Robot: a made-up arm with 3 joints.
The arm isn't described. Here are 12 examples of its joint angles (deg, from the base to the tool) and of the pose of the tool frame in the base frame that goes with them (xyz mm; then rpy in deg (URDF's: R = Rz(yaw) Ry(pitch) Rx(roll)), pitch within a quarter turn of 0, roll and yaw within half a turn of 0).
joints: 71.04 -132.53 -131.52
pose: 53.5 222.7 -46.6 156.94 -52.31 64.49
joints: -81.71 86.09 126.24
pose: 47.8 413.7 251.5 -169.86 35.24 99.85
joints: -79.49 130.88 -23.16
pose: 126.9 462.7 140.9 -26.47 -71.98 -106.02
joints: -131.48 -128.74 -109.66
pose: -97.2 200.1 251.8 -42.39 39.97 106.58
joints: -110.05 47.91 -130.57
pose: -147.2 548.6 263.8 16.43 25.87 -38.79
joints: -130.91 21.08 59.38
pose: -71.9 472.0 112.8 166.24 8.10 161.78
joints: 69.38 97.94 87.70
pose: -6.0 399.7 46.1 -20.49 4.94 96.63
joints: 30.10 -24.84 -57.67
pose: 197.0 370.7 300.9 90.61 68.69 77.59
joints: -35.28 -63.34 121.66
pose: 32.8 398.7 294.8 133.15 -0.49 -130.47
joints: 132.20 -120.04 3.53
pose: 18.4 234.7 84.4 -56.75 45.95 -175.60
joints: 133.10 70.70 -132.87
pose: -107.4 551.5 -22.3 120.61 -41.47 -67.40
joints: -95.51 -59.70 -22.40
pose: -193.3 279.1 144.5 -13.92 -69.84 72.68
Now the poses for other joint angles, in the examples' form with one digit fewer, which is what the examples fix.
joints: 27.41 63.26 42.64
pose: 25 482 123 -52.6 3.9 37.3
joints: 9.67 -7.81 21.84
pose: 41 444 276 7.9 -12.0 -3.0
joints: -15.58 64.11 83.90
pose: 68 442 133 -104.4 -26.5 90.9
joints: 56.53 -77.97 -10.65
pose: 137 253 185 94.4 57.3 19.5
